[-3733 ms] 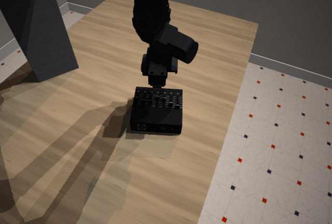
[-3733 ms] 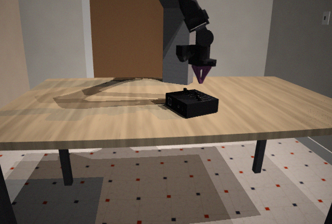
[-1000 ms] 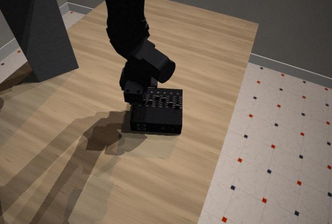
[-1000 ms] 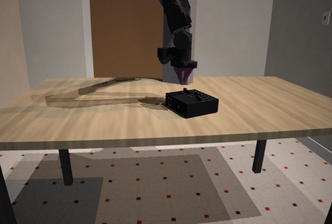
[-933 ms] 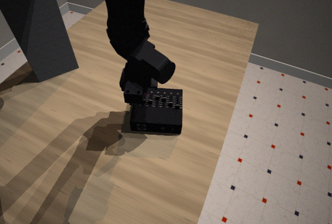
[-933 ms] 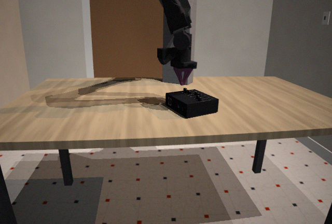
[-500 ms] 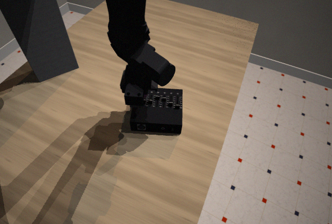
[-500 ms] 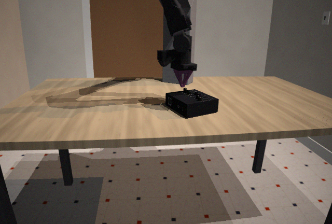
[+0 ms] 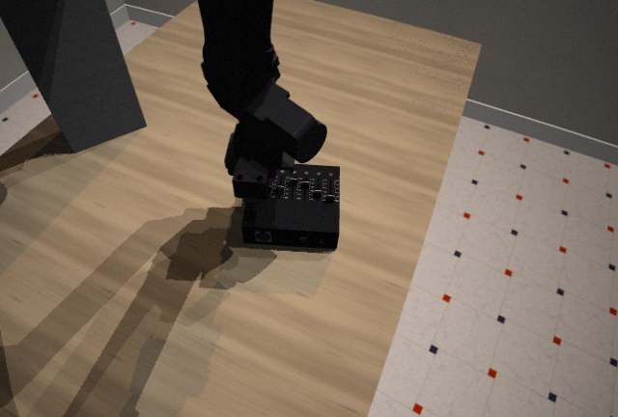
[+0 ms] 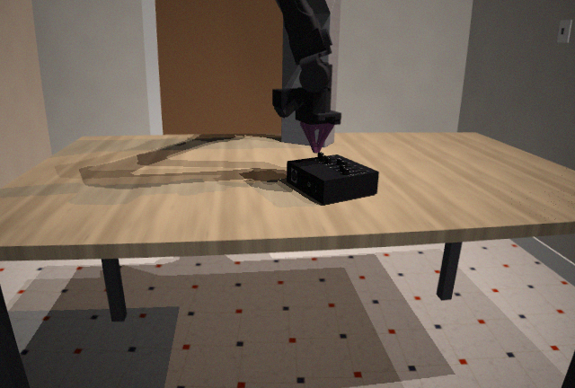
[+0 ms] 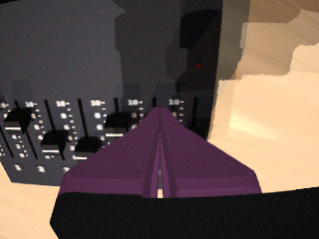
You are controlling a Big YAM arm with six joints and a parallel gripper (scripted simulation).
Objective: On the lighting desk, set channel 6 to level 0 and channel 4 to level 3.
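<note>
My gripper is now 2 cm to the right of the channel 6 cap and 2 cm above it. The rest, counted from my hand: channel 5 cap: 2 cm to the left, 2 cm below, 2 cm ahead; channel 4 cap: 5 cm to the left, 4 cm ahead, 2 cm below; channel 3 cap: 6 cm ahead, 5 cm to the left, 2 cm below.
</note>
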